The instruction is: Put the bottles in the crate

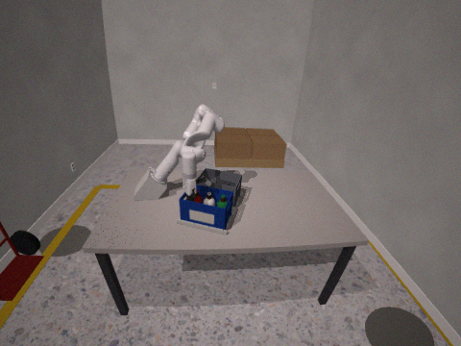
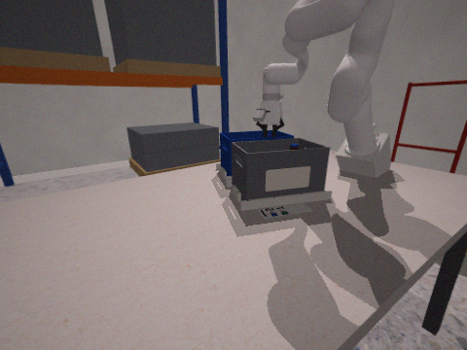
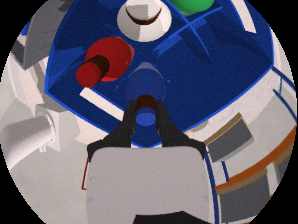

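Now: hand 8 cm to the right of the red-capped bottle, 7 cm above it and 4 cm short of it. Also, from my hand: blue crate: 10 cm ahead, 7 cm below; then white-capped bottle: 11 cm ahead, 7 cm below, 5 cm to the left; then green-label bottle: 19 cm ahead, 7 cm below, 1 cm to the left.
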